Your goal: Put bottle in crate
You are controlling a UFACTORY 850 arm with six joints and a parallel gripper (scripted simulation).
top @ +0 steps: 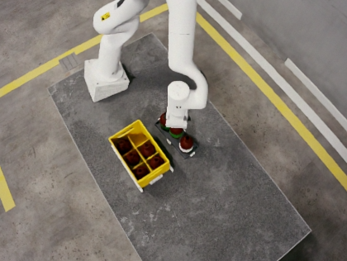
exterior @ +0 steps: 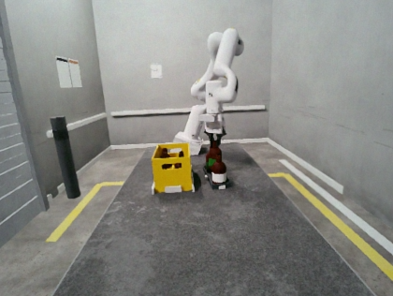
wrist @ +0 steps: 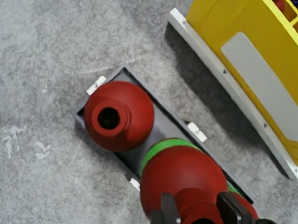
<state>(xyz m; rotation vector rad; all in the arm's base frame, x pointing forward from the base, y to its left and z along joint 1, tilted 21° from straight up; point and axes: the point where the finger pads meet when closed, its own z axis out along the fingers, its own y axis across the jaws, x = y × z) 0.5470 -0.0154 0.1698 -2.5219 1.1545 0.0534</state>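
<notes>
My gripper is now 7 cm above the glass bottle. Round my hand: dark tray: 19 cm below; then yellow crate: 3 cm behind, 23 cm to the right, 12 cm below.
</notes>
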